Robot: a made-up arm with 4 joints. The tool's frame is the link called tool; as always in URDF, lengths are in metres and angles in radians. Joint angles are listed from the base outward.
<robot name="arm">
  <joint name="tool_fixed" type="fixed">
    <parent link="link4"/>
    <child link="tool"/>
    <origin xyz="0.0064 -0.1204 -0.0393" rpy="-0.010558 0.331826 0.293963"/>
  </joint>
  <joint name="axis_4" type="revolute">
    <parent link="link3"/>
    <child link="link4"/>
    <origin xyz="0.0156 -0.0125 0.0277"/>
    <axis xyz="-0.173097 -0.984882 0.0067"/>
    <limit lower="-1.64" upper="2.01"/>
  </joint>
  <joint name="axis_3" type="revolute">
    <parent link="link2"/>
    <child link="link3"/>
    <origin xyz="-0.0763 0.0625 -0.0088"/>
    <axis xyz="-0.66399 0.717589 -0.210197"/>
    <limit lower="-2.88" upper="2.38"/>
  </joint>
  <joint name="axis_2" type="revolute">
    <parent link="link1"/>
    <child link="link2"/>
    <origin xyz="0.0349 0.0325 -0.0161"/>
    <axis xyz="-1 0 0"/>
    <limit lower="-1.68" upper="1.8"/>
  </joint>
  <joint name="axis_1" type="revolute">
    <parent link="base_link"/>
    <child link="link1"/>
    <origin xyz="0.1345 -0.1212 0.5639"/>
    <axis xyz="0 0 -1"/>
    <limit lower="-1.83" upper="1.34"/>
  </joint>
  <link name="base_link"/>
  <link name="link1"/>
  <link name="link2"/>
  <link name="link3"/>
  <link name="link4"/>
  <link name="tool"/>
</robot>
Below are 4 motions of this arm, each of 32 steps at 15 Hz.
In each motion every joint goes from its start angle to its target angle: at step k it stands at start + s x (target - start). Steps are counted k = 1, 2, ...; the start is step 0. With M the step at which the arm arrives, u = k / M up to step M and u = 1 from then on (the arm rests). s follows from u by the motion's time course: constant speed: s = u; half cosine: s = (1 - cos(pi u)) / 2; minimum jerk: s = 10 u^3 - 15 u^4 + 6 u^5.
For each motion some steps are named. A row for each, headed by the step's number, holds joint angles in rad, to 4 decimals.
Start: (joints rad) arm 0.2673 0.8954 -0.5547 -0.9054
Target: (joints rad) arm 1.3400 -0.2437 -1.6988 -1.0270
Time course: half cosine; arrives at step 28
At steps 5, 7, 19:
5: 0.3495 0.8081 -0.6424 -0.9147
7: 0.4244 0.7286 -0.7222 -0.9232
19: 1.0890 0.0228 -1.4311 -0.9985

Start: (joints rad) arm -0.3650 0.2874 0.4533 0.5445
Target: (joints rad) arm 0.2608 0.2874 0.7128 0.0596
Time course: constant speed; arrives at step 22
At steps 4, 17, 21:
4: -0.2512 0.2874 0.5005 0.4563
17: 0.1186 0.2874 0.6538 0.1698
21: 0.2324 0.2874 0.7010 0.0816

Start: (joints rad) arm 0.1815 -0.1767 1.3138 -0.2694
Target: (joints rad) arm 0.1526 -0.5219 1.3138 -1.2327
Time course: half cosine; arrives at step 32
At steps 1, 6, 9, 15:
1: 0.1814 -0.1775 1.3138 -0.2717
6: 0.1791 -0.2058 1.3138 -0.3506
9: 0.1762 -0.2398 1.3138 -0.4455
15: 0.1685 -0.3324 1.3138 -0.7038

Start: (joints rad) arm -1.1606 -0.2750 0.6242 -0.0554
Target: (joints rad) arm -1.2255 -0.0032 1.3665 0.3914
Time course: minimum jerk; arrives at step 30
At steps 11, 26, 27, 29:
11: -1.1776 -0.2039 0.8184 0.0615
26: -1.2243 -0.0084 1.3522 0.3828
27: -1.2249 -0.0055 1.3601 0.3876
29: -1.2255 -0.0033 1.3662 0.3912

